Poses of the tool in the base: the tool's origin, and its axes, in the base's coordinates. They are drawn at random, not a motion.
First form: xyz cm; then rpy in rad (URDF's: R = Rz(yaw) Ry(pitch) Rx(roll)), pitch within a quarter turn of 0, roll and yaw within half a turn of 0.
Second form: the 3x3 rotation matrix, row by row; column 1 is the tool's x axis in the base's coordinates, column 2 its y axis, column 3 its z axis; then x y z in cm. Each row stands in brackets. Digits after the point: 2 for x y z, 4 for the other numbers.
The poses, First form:
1: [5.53 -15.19 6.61 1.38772 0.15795 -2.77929]
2: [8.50 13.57 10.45 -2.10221 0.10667 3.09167]
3: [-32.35 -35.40 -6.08 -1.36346 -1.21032 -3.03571]
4: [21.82 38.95 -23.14 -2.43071 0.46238 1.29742]
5: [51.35 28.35 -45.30 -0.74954 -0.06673 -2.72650]
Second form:
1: [[-0.9234 -0.0801 -0.3753], [-0.3500 -0.2251 0.9093], [-0.1573 0.9710 0.1798]], [5.53 -15.19 6.61]
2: [[-0.9931 0.1170 0.0109], [0.0496 0.5015 -0.8637], [-0.1065 -0.8572 -0.5039]], [8.50 13.57 10.45]
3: [[-0.3507 -0.8888 0.2950], [-0.0373 -0.3015 -0.9527], [0.9357 -0.3452 0.0726]], [-32.35 -35.40 -6.08]
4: [[0.2416 0.6511 -0.7195], [0.8618 -0.4848 -0.1493], [-0.4461 -0.5840 -0.6782]], [21.82 38.95 -23.14]
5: [[-0.9130 0.2536 0.3194], [-0.4024 -0.6882 -0.6038], [0.0667 -0.6798 0.7304]], [51.35 28.35 -45.30]
